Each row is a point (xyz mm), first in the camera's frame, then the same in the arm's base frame.
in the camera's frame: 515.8 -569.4 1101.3
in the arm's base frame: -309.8 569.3 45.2
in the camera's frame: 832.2 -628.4 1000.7
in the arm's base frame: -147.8 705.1 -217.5
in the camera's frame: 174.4 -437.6 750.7
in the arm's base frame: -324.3 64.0 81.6
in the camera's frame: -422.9 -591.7 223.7
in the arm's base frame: -61.4 -652.9 355.9
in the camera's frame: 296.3 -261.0 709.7
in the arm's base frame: -431.5 61.3 -108.8
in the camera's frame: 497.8 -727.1 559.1
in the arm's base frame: 79.8 198.4 -127.7
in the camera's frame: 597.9 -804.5 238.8
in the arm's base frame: 318.6 43.2 -321.3
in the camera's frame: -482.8 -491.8 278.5
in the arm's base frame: -185.0 -675.8 383.3
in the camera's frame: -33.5 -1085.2 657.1
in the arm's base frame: 233.0 40.3 481.9
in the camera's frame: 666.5 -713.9 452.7
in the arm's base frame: 153.0 219.8 -312.5
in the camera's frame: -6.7 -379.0 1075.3
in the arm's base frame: -565.3 177.6 347.2
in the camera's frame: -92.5 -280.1 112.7
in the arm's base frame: -209.0 -615.5 -86.2
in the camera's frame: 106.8 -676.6 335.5
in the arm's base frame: 64.4 -221.4 42.4
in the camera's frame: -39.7 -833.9 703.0
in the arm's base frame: -5.2 3.2 397.3
